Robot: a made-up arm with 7 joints.
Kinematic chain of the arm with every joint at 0, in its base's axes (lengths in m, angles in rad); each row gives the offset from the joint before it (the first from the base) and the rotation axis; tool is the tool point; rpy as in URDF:
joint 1: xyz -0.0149 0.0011 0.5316 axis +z
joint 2: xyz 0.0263 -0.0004 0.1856 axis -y
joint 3: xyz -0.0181 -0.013 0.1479 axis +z
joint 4: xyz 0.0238 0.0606 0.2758 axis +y
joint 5: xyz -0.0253 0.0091 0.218 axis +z
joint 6: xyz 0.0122 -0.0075 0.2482 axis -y
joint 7: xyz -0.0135 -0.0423 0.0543 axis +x
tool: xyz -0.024 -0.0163 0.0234 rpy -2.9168 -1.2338 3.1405
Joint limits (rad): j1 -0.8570..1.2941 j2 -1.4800..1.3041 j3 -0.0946..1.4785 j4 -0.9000..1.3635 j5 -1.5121..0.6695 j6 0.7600..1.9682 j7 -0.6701..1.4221
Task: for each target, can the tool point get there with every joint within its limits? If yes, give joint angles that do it. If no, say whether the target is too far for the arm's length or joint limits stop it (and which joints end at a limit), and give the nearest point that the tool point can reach.
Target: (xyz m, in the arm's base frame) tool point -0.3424 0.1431 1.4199
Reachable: yes | joints -0.4860 0.1393 0.0405 -0.5336 0.1018 1.6069 0.0377
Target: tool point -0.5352 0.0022 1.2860
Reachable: yes | joints 0.4962 0.9458 0.8289 1.0279 -0.7030 1.8448 0.8142
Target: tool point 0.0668 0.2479 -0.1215
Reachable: no: joint limits stop it (at a limit: joint 2, joint 4, joint 5, joint 6) | nearest point 0.1753 0.5758 0.2971 | short by 0.543 m
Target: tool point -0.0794 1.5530 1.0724
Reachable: no: too far | nearest point 0.0143 0.9303 0.9318 | short by 0.645 m
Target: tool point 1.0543 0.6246 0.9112
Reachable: no: too far | nearest point 0.8102 0.4822 0.8720 | short by 0.285 m
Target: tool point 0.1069 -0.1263 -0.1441
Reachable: no: joint limits stop it (at a limit: joint 2, joint 4, joint 5, joint 6) | nearest point 0.4019 -0.4348 0.2991 | short by 0.615 m
